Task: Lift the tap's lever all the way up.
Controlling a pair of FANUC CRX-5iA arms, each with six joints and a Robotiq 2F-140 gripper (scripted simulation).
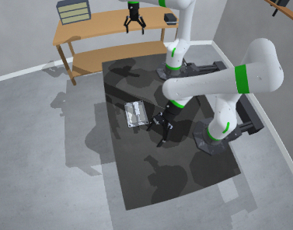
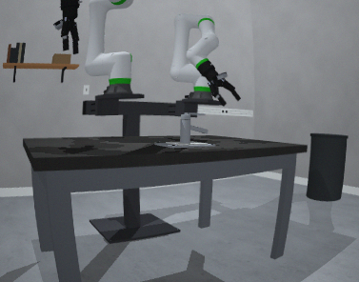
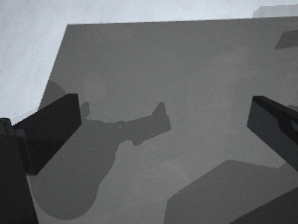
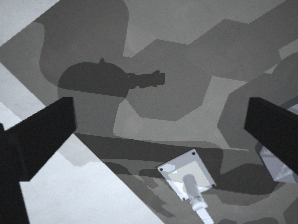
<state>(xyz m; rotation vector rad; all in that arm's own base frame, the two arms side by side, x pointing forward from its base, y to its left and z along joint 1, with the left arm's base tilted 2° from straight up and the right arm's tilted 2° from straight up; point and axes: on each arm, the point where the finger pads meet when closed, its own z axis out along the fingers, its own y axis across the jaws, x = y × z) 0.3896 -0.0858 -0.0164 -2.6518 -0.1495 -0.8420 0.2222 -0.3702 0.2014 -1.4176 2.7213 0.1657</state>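
Observation:
My left gripper is now 290 mm to the left of the lever, 80 mm above it and 10 mm short of it. Round my left hand: tap: 320 mm to the right, 130 mm below, 10 mm ahead; then white base plate: 350 mm to the right, 230 mm below, 10 mm ahead.

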